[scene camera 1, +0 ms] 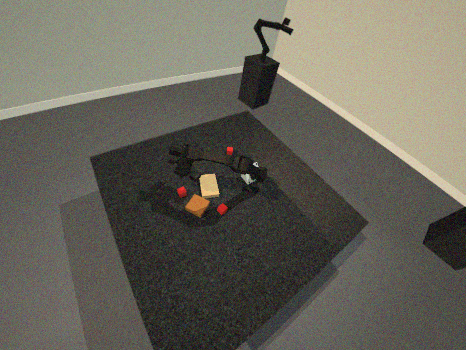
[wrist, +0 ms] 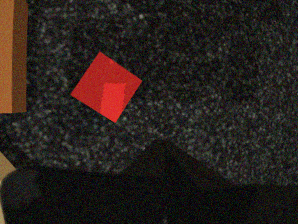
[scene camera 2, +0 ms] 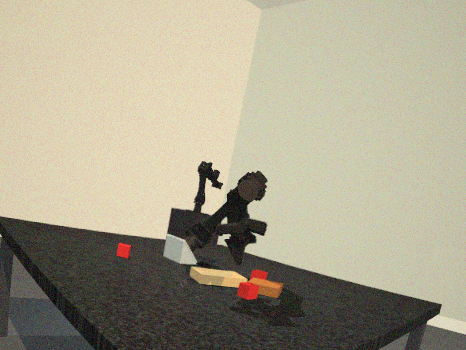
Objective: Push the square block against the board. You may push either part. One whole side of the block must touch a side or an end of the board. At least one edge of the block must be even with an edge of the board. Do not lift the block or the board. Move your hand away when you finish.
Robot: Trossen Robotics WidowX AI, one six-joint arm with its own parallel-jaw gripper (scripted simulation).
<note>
My gripper (scene camera 2: 238, 265) is shut and holds nothing. I also see a tan board (scene camera 2: 204, 276) and a red cube (wrist: 107, 87).
My gripper also shows in the wrist view (wrist: 159, 147).
</note>
